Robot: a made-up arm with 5 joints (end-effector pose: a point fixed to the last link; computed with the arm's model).
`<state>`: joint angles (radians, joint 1 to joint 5).
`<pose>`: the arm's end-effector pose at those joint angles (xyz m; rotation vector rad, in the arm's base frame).
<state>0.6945 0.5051 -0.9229 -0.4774 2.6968</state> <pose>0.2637 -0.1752 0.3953 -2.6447 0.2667 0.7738</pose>
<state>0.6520 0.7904 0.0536 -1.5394 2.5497</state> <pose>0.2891 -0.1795 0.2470 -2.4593 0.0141 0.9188</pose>
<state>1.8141 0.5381 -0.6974 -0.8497 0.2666</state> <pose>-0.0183 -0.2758 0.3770 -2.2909 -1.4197 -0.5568</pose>
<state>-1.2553 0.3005 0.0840 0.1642 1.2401</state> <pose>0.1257 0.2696 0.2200 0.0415 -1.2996 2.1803</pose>
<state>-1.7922 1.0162 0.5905 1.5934 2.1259</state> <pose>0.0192 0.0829 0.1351 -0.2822 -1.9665 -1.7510</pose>
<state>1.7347 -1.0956 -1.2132 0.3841 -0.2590</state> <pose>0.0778 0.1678 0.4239 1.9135 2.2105 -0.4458</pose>
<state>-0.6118 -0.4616 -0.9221 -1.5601 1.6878</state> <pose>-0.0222 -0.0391 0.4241 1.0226 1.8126 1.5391</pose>
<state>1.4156 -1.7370 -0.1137 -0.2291 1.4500</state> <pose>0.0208 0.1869 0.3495 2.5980 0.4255 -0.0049</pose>
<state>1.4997 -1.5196 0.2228 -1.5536 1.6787</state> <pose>0.0372 0.1801 0.3269 1.8629 0.0111 0.0903</pose>
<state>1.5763 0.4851 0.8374 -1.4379 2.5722</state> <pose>0.0486 -0.2604 0.2112 -1.5412 0.8007 0.7056</pose>
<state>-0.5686 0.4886 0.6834 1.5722 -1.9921</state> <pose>0.1143 0.0520 0.1668 -1.2296 0.3352 -1.2871</pose>
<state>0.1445 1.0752 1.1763 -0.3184 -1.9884</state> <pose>0.1428 -0.0083 0.0476 -0.3607 0.2600 -2.1532</pose>
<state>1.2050 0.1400 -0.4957 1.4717 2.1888</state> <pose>0.1277 -0.2018 0.2574 -0.4691 0.0479 0.9185</pose>
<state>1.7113 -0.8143 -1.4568 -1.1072 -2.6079</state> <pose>0.0775 0.1941 0.3403 0.6957 -1.3607 1.5872</pose>
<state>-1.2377 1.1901 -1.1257 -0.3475 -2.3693</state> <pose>0.1591 0.3510 0.2151 1.8717 0.4920 -0.8083</pose>
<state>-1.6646 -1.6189 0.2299 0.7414 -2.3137</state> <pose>0.0400 -0.0219 0.3445 2.0292 0.9620 -0.3819</pose>
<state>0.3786 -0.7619 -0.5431 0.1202 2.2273</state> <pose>0.0639 -0.0015 0.4772 -2.7475 -0.8264 0.4392</pose>
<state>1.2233 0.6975 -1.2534 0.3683 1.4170</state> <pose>0.1617 -0.3073 0.3262 -1.6935 -0.4778 0.1056</pose>
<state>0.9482 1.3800 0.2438 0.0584 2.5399</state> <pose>0.1526 -0.1410 -0.0217 0.1219 -0.0183 1.5413</pose>
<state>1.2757 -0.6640 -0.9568 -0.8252 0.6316</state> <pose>0.0189 0.1030 0.4583 1.8371 1.3720 -0.3642</pose>
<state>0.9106 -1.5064 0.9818 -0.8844 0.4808</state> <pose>0.0378 0.0178 0.3584 -1.8561 -2.3363 -0.0573</pose>
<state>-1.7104 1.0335 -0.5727 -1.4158 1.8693</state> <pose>-0.0064 0.3154 0.2571 0.1590 2.8826 -0.9007</pose>
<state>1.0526 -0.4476 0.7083 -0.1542 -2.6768</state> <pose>0.1426 -0.1609 0.2896 -1.3631 1.2306 1.9407</pose>
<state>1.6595 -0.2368 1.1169 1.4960 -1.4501</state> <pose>0.0476 -0.0275 0.1902 -0.0983 -1.2211 2.8762</pose>
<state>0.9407 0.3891 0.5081 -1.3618 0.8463</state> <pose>0.2089 -0.2160 0.2702 -1.5555 -1.3145 -0.0899</pose>
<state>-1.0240 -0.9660 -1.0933 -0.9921 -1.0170</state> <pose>-0.0666 -0.1701 0.3687 -1.4366 0.8339 -0.0316</pose>
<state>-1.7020 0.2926 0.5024 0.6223 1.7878</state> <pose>0.0127 0.1916 0.1452 0.0041 0.2204 -2.8344</pose>
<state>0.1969 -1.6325 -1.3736 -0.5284 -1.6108</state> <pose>-0.2375 0.0623 0.1694 -0.8978 1.0006 -1.6110</pose>
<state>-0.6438 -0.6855 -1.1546 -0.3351 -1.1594</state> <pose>-0.0462 -0.0602 0.4709 -2.0397 1.5341 -0.2215</pose>
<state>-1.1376 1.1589 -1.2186 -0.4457 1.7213</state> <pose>0.1897 0.3292 0.2505 -0.6796 -2.4794 1.4949</pose>
